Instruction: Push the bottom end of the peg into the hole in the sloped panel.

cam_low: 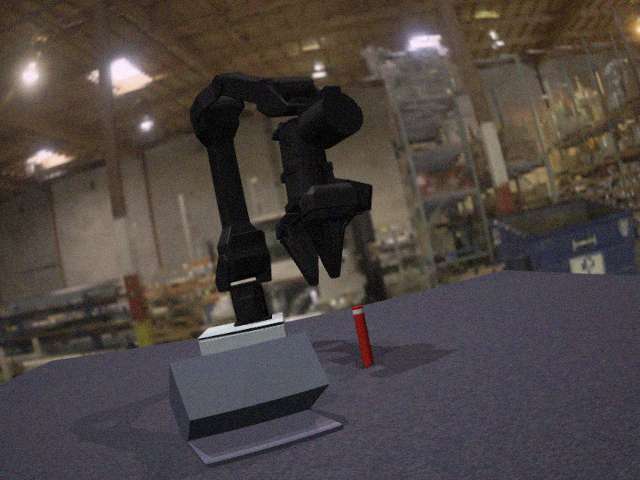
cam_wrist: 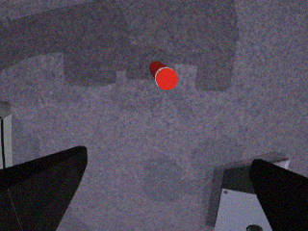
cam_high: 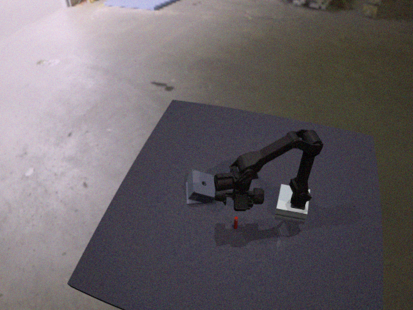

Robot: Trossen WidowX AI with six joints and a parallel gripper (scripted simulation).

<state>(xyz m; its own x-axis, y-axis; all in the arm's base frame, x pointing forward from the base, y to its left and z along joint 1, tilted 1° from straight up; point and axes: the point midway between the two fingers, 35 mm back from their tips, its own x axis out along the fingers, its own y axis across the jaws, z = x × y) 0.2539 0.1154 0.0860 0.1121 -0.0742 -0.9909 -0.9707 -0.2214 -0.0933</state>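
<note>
Right now the red peg is 1 cm behind my gripper tip, 4 cm to the left of it and 6 cm below it. Round my gripper tip: sloped panel (19 cm ahead, 11 cm to the right, 8 cm below); thin base plate (20 cm ahead, 11 cm to the right, 12 cm below).
</note>
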